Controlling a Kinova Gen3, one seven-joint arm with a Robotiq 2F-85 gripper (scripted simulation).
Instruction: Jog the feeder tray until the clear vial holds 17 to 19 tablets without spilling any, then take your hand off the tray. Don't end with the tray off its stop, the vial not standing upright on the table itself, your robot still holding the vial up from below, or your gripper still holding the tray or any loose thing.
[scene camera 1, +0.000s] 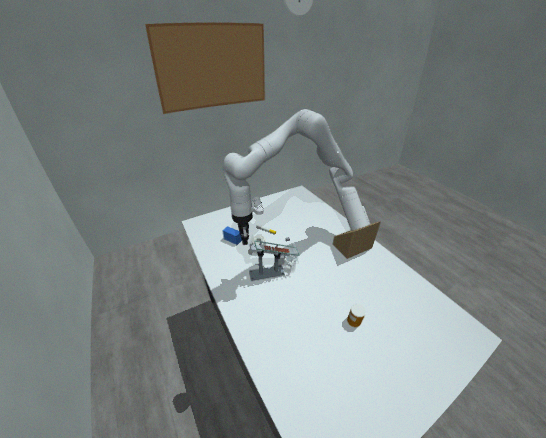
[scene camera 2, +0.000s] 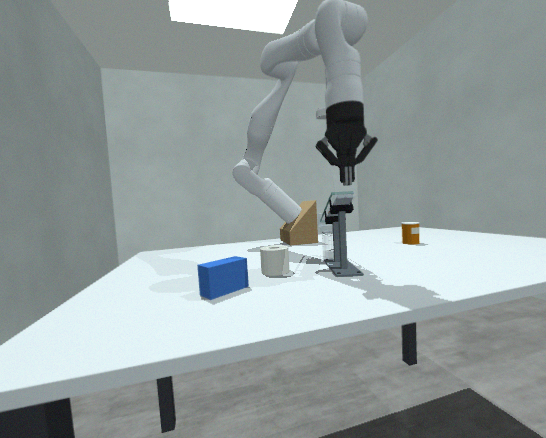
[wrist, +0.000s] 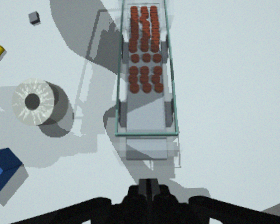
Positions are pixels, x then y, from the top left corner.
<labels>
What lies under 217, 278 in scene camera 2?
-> A blue box.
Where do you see a feeder tray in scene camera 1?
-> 262, 273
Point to my gripper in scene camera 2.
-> At 347, 185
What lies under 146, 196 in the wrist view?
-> My gripper.
</labels>
